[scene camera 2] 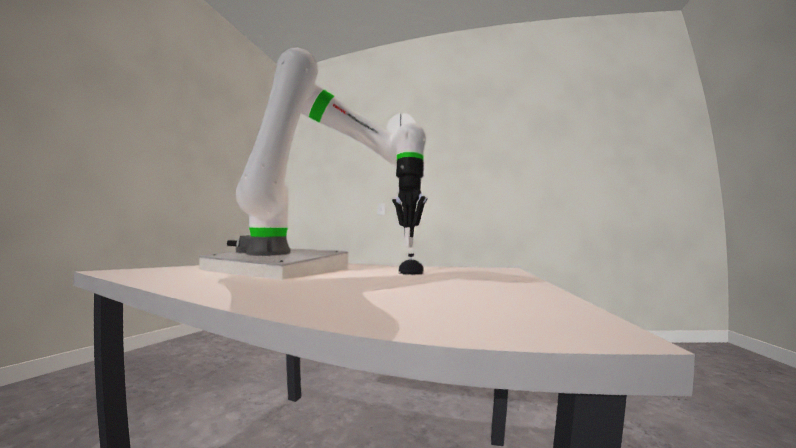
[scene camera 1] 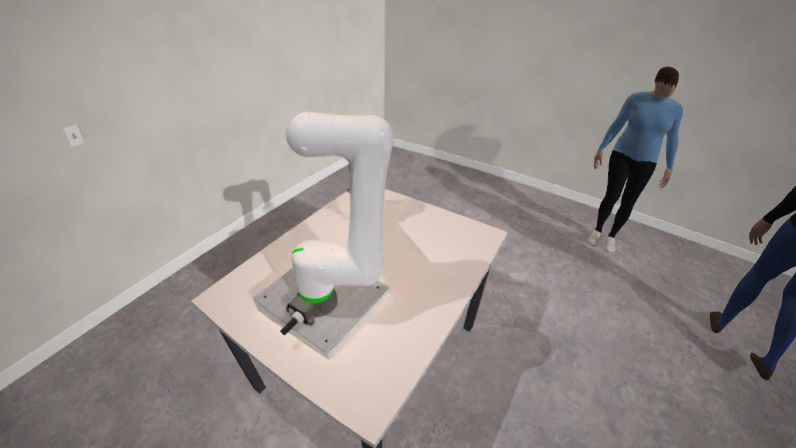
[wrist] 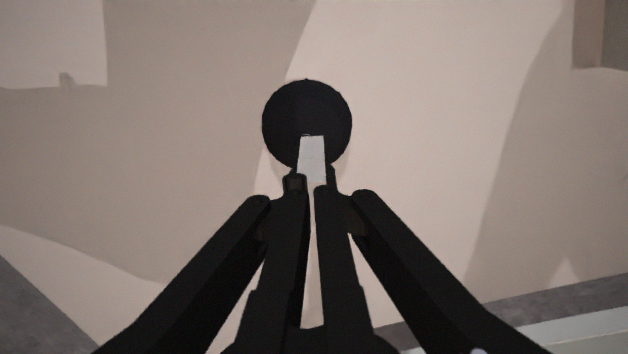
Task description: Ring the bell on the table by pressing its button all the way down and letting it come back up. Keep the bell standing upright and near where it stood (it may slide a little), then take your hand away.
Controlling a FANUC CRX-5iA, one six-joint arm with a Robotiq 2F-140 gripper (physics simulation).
I see my gripper (scene camera 2: 408, 247) and a black bell (wrist: 304, 107).
My gripper is seen too in the wrist view (wrist: 313, 154).
